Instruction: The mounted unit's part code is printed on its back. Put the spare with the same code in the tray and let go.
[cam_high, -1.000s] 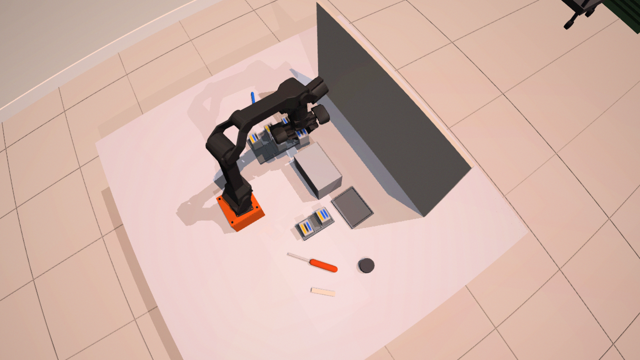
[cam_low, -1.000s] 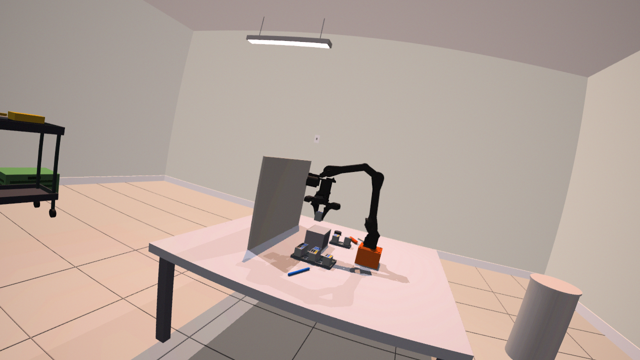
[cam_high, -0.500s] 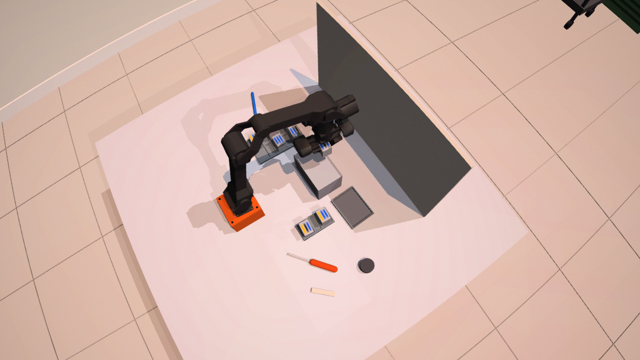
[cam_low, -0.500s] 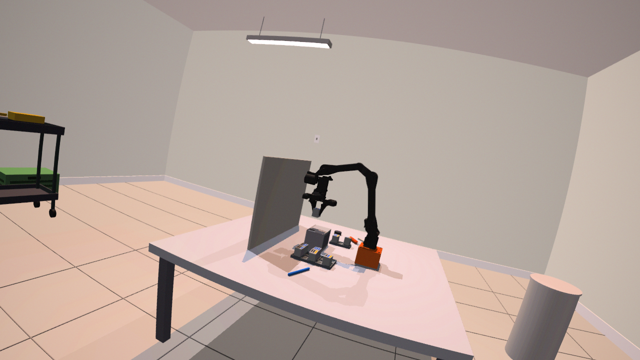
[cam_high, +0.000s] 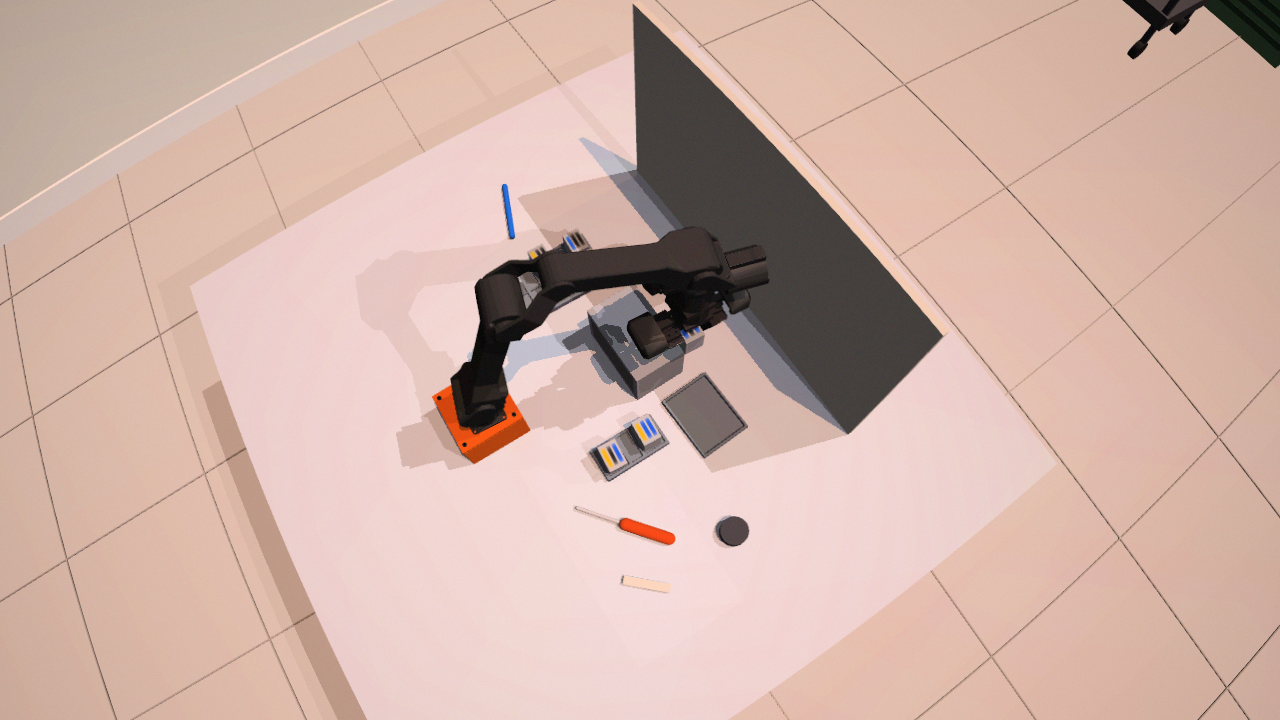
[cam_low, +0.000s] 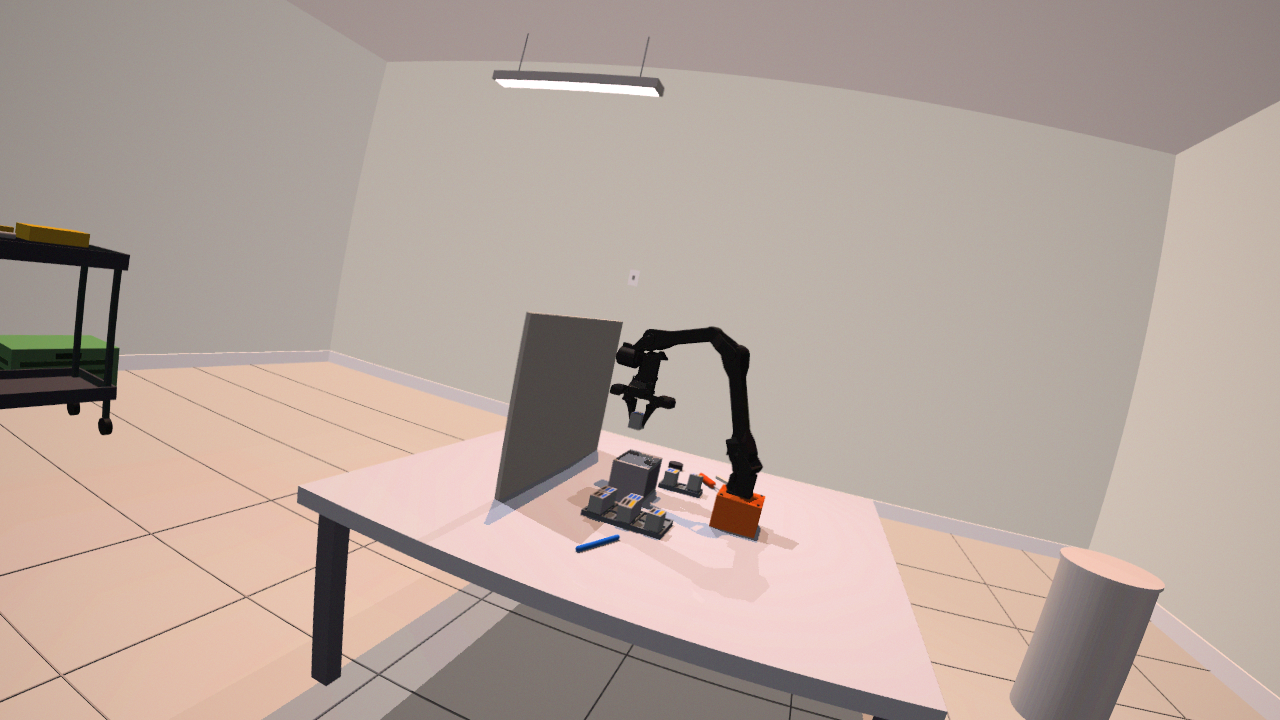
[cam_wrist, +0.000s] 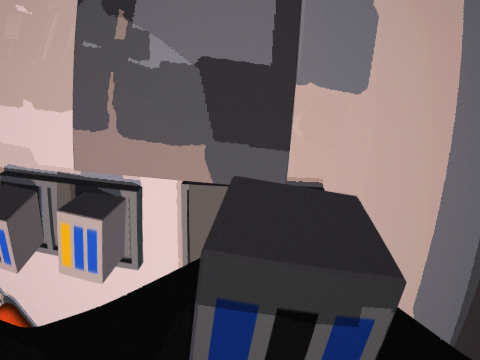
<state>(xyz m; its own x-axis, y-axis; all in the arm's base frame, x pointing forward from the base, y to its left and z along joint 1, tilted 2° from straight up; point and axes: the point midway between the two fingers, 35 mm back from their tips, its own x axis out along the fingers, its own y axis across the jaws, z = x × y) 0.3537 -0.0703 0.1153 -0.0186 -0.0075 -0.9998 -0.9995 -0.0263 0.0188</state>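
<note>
Right now the dark flat tray is 9 cm to the right of my gripper tip and 17 cm below it. From my gripper tip the other things lie so: grey mounted unit (6 cm behind, 9 cm to the left, 12 cm below); then grey spare block (2 cm above); then tall dark panel (18 cm ahead, 10 cm to the left, 5 cm above).
</note>
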